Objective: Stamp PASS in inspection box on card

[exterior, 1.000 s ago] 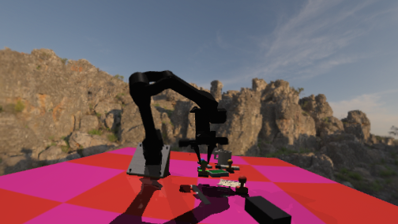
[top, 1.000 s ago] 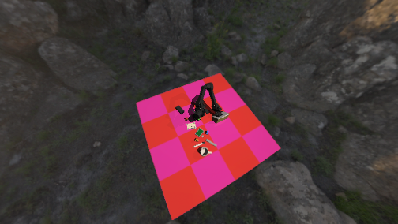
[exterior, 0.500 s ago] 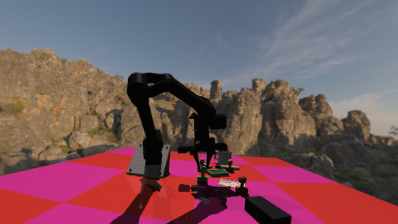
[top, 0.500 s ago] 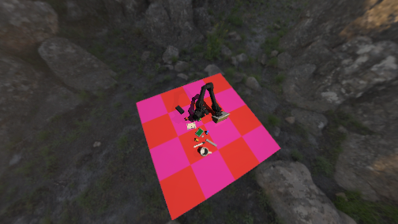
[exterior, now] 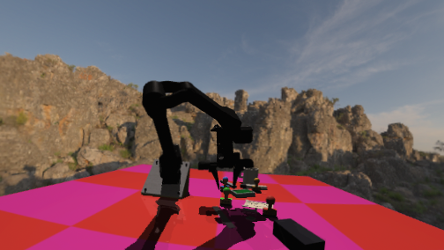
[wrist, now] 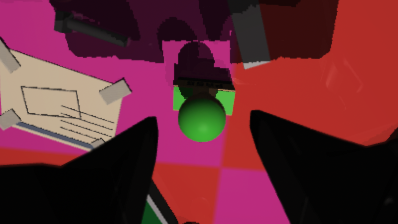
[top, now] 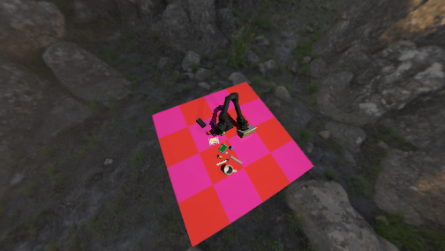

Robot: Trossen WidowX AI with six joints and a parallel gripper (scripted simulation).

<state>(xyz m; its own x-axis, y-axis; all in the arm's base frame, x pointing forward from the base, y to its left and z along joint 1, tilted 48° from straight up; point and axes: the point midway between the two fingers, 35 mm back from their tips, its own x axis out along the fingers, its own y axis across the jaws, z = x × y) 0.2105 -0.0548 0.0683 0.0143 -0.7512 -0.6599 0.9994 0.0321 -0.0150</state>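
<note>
My gripper tip is now 40 mm above the green-knobbed stamp. From my gripper tip the other things lie so: card (120 mm ahead, 60 mm below, 10 mm to the left); red-knobbed stamp (130 mm ahead, 80 mm to the right, 40 mm below); grey ruler strip (90 mm to the right, 60 mm below, 10 mm behind).
</note>
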